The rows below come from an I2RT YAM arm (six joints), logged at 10 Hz.
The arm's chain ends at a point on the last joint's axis. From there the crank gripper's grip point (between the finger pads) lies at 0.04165 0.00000 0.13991 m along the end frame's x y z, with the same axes.
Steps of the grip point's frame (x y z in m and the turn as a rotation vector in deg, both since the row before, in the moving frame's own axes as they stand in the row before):
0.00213 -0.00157 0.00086 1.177 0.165 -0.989
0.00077 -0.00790 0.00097 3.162 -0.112 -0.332
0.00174 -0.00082 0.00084 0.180 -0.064 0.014
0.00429 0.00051 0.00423 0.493 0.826 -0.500
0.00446 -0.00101 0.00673 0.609 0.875 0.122
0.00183 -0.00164 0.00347 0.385 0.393 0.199
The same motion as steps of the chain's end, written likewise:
0.00176 0.00202 0.00102 1.177 0.165 -0.989
0.00107 0.00006 0.00111 3.162 -0.112 -0.332
0.00190 -0.00039 0.00079 0.180 -0.064 0.014
0.00228 0.00208 0.00485 0.493 0.826 -0.500
0.00233 0.00038 0.00739 0.609 0.875 0.122
0.00087 -0.00085 0.00376 0.385 0.393 0.199

